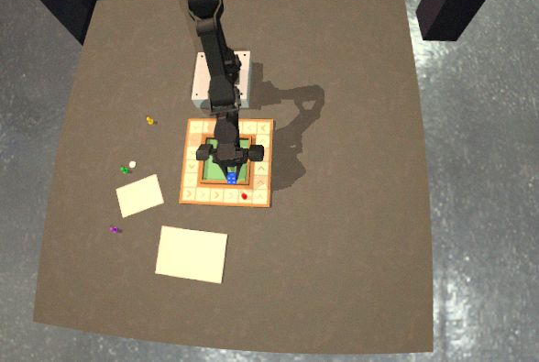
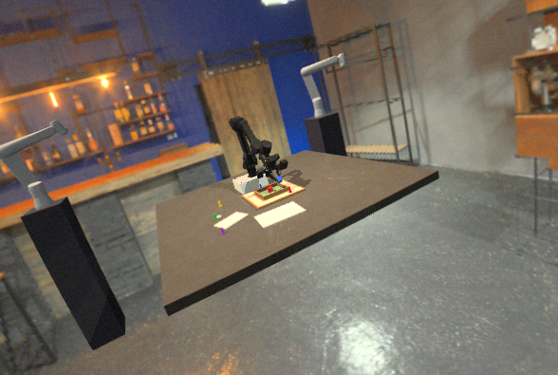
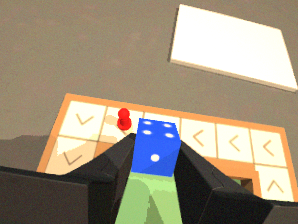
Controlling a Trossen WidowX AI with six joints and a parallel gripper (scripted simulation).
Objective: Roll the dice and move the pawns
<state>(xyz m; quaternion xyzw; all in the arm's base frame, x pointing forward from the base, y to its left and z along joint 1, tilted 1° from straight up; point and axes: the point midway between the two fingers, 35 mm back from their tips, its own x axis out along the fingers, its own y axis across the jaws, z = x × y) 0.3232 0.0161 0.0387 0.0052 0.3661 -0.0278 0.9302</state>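
Right now the red pawn is 6 cm below my gripper tip, 4 cm ahead of it and 3 cm to the left of it. Round my gripper tip: green tray: 8 cm below, 8 cm behind, 3 cm to the right; white piece: 36 cm to the right, 9 cm below, 8 cm behind; blue pawn: 19 cm behind, 6 cm below, 4 cm to the right.
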